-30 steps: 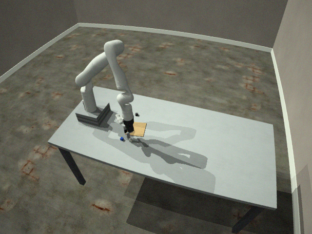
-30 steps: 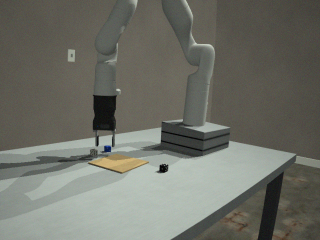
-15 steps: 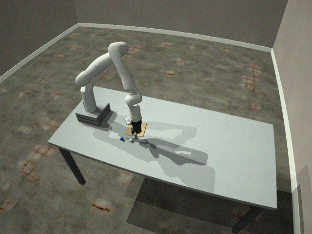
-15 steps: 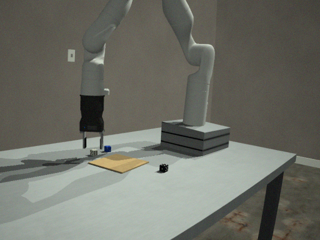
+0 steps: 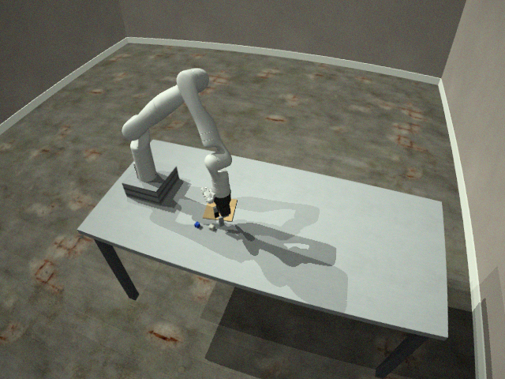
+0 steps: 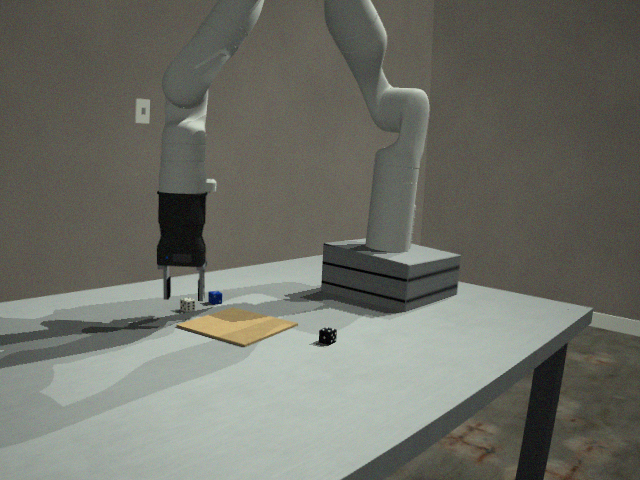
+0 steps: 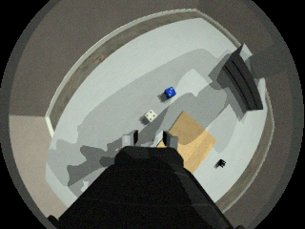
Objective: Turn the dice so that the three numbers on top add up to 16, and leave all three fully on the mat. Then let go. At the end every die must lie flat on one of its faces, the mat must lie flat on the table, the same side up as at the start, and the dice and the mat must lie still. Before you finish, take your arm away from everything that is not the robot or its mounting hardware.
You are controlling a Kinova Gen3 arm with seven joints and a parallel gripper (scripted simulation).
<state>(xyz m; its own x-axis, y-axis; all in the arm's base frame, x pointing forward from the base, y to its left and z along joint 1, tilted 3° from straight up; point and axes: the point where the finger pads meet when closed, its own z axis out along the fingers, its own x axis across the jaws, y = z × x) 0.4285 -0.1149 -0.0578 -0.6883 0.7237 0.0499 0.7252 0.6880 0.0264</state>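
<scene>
Now: the white die 3 cm behind my hand, 3 cm to the right of it and 4 cm below it. Also, from my hand: tan mat (4 cm behind, 10 cm to the left, 5 cm below); blue die (10 cm behind, 4 cm to the right, 4 cm below); black die (9 cm behind, 24 cm to the left, 4 cm below).
</scene>
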